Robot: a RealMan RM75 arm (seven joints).
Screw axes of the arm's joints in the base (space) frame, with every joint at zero. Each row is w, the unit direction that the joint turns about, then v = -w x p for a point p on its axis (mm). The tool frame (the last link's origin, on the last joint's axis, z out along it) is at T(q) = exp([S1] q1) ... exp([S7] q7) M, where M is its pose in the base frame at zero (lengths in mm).
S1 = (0, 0, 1, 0, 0, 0)
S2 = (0, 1, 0, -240.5, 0, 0)
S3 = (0, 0, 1, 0, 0, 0)
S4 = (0, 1, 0, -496.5, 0, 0)
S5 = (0, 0, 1, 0, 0, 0)
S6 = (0, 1, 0, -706.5, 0, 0)
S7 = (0, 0, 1, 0, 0, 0)
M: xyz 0 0 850.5 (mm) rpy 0 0 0 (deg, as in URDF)
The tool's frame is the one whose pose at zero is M.
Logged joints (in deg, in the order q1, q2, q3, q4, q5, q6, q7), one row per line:
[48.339, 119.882, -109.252, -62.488, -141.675, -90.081, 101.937]
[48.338, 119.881, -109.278, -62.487, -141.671, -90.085, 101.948]
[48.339, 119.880, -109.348, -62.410, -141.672, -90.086, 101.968]
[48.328, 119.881, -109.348, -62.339, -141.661, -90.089, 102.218]
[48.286, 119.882, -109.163, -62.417, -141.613, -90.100, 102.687]
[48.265, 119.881, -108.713, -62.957, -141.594, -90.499, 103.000]
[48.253, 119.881, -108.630, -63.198, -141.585, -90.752, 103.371]
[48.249, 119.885, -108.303, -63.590, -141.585, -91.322, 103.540]
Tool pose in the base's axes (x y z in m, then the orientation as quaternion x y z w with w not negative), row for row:
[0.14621, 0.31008, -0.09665, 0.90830, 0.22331, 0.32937, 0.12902]
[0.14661, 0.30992, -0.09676, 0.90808, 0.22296, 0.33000, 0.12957]
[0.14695, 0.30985, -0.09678, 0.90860, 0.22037, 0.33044, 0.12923]
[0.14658, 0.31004, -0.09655, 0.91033, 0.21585, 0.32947, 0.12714]
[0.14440, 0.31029, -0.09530, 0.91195, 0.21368, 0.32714, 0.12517]
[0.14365, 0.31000, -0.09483, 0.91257, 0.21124, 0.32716, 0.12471]
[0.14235, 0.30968, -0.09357, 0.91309, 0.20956, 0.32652, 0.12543]
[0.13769, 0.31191, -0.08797, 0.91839, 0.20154, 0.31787, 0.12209]
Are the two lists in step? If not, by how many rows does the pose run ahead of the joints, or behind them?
The pose runs 1 row ahead of the joints: the pose in row i belongs to the joints in row i + 1.
